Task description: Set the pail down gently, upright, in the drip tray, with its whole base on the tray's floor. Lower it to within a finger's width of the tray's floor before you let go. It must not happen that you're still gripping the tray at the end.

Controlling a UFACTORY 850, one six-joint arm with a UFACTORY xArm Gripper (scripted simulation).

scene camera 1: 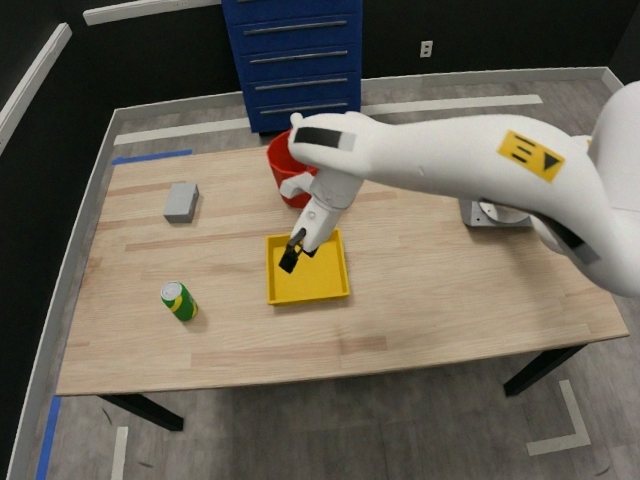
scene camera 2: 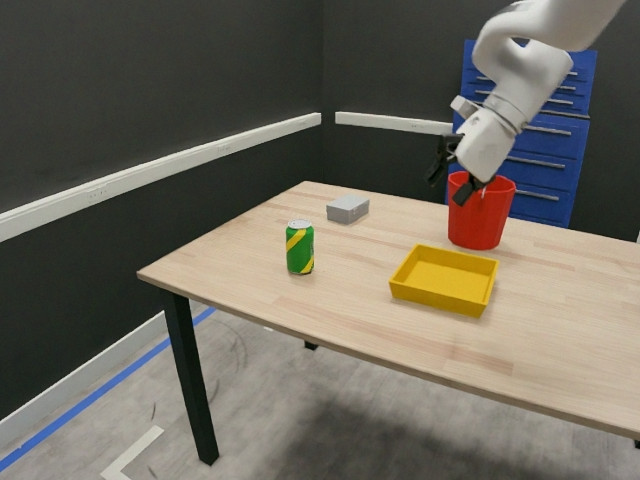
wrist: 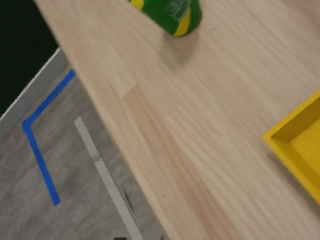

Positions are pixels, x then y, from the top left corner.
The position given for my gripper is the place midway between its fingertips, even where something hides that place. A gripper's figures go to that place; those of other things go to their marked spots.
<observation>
My gripper (scene camera 1: 295,260): 0.85 m from the lens. A red pail (scene camera 1: 280,159): 1.29 m from the lens. A grey block (scene camera 1: 180,207): 1.31 m from the lens. A yellow drip tray (scene camera 1: 323,277): 1.13 m from the lens. The marked spots on the yellow drip tray and the grey block are 0.50 m apart.
</observation>
